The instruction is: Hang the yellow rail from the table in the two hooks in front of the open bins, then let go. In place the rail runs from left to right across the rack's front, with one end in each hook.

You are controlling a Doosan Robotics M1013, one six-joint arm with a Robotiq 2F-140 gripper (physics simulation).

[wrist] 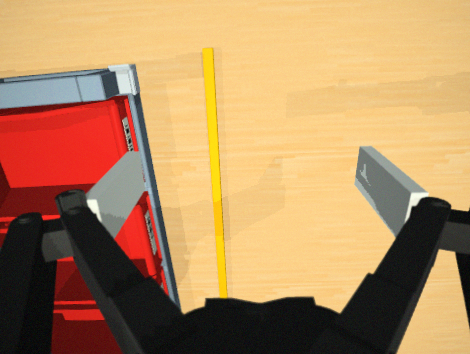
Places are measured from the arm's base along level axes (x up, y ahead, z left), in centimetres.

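Pixels of known places: gripper, between the fingertips: (248, 168).
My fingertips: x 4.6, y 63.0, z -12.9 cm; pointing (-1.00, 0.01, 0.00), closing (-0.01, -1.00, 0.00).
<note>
Behind a point stands the place of what it marks.
The yellow rail (214, 155) @(x -8.8, y 66.5, z -9.0 cm) lies on the wooden table beside the rack, running from the upper middle of the view down to the gripper's body, which hides its lower end. My gripper (248, 168) @(x 4.6, y 63.0, z -12.9 cm) is wide open and empty above the table. The rail shows between its two fingers, closer to the left one, and apart from both. The blue-grey rack (45, 91) @(x -1.3, y 79.0, z -17.5 cm) with open red bins (60, 145) @(x -8.9, y 83.8, z -10.5 cm) stands at the left. A white bracket (125, 80) @(x -4.3, y 73.5, z -17.7 cm) sits at its upper right corner; a second one does not show.
The left finger overlaps the rack's edge and the red bins in the view, and the gap between them cannot be told. The light wooden table (320, 60) @(x -9.8, y 55.5, z -18.5 cm) extends above and to the right of the rail. Faint shadows lie across it.
</note>
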